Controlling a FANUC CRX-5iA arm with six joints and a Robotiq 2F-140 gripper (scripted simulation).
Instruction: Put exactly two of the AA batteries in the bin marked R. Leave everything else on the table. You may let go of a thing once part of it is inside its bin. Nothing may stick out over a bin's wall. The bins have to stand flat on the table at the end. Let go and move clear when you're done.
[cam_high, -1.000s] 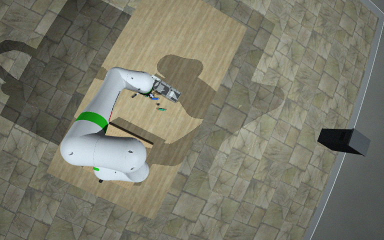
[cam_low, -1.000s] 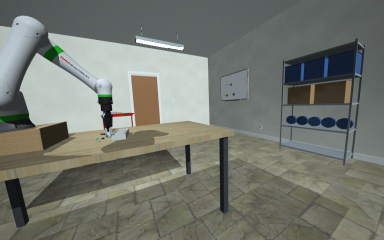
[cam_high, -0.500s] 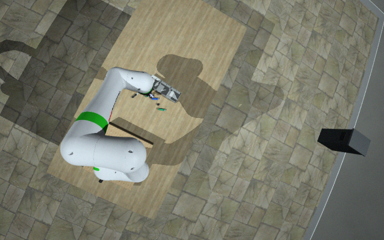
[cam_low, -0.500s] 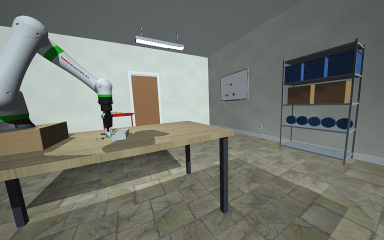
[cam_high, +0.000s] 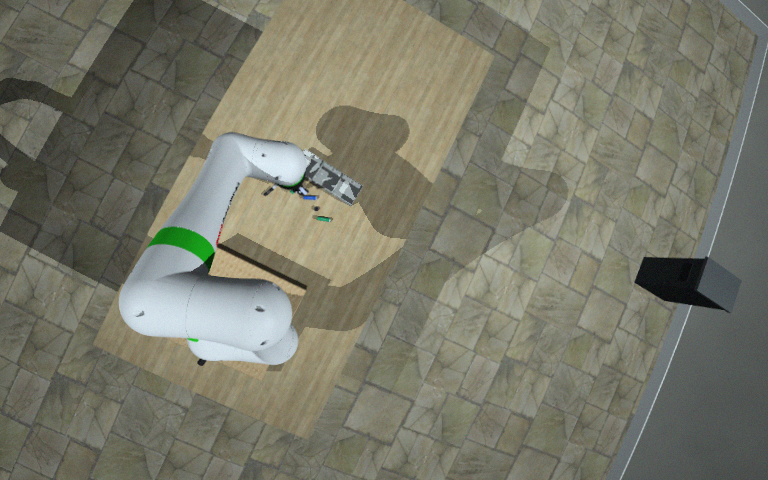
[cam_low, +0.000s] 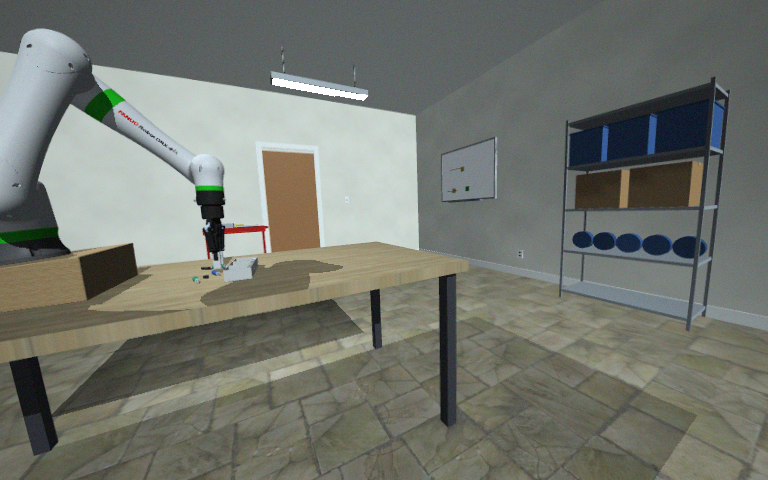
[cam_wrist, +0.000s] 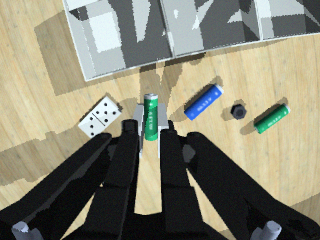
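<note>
The grey bin is 10 cm ahead of my hand, 7 cm to the right of it and 3 cm below it. The rest, counted from my hand: blue AA battery: 6 cm to the right, 4 cm below, 1 cm ahead; then white domino: 6 cm to the left, 4 cm below; then black cylinder: 7 cm to the left, 7 cm behind, 4 cm below.
</note>
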